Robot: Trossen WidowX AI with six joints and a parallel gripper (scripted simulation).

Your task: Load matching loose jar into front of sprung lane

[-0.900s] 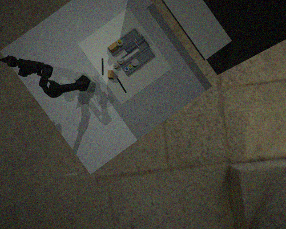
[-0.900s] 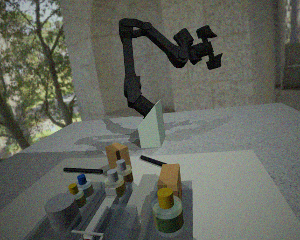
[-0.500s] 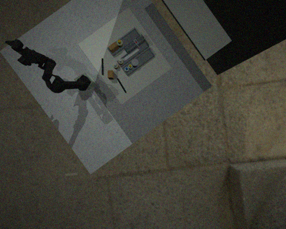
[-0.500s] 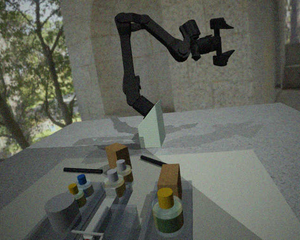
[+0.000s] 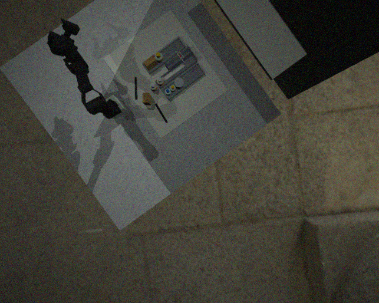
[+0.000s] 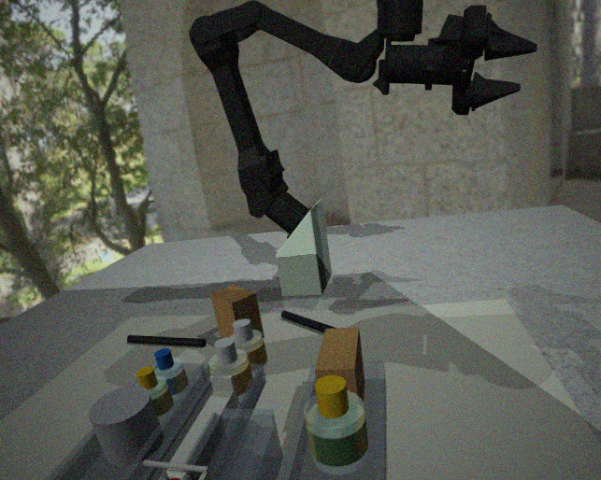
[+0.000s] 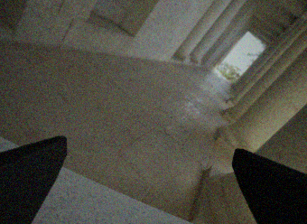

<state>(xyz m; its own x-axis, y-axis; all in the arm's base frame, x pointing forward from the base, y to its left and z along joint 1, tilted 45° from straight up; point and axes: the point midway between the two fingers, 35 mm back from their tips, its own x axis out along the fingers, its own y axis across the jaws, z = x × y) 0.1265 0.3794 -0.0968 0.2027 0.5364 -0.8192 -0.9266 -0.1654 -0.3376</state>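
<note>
The grey cylinder lies 530 mm to the right of my gripper tip, 300 mm below it and 300 mm ahead of it. The rest, counted from my gripper tip: orange box: 310 mm to the right, 290 mm below, 260 mm ahead; sprung lane: 430 mm to the right, 380 mm ahead, 310 mm below.
</note>
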